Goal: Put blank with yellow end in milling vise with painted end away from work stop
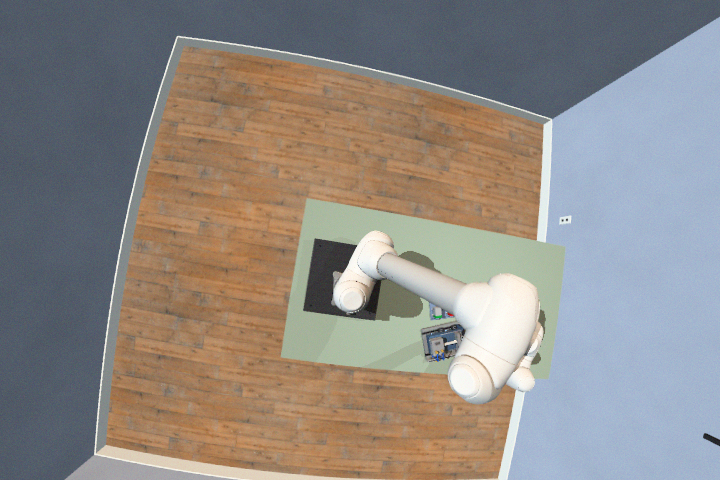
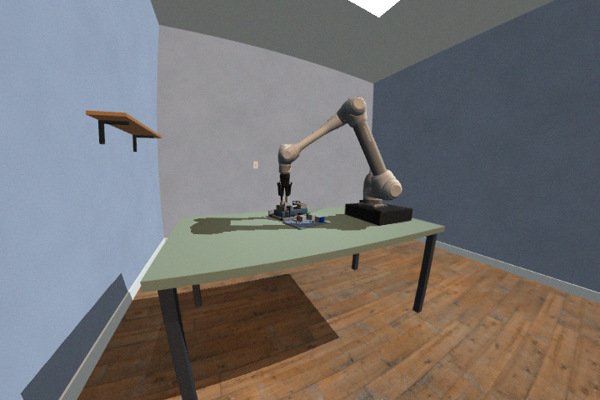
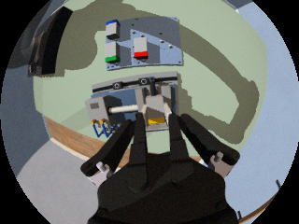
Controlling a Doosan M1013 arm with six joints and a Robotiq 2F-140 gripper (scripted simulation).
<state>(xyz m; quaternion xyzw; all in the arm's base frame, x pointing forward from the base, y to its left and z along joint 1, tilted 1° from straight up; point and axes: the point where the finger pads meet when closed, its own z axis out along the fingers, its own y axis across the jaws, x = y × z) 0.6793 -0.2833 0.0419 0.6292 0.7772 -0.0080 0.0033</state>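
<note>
Now: hand 3 cm above the blank with yellow end. From my hand the other things lie so: red-ended blank 16 cm to the left, 11 cm below, 6 cm behind; then green-ended blank 15 cm to the left, 15 cm behind, 11 cm below; then blue infeed plate 21 cm to the left, 13 cm below, 6 cm behind.
</note>
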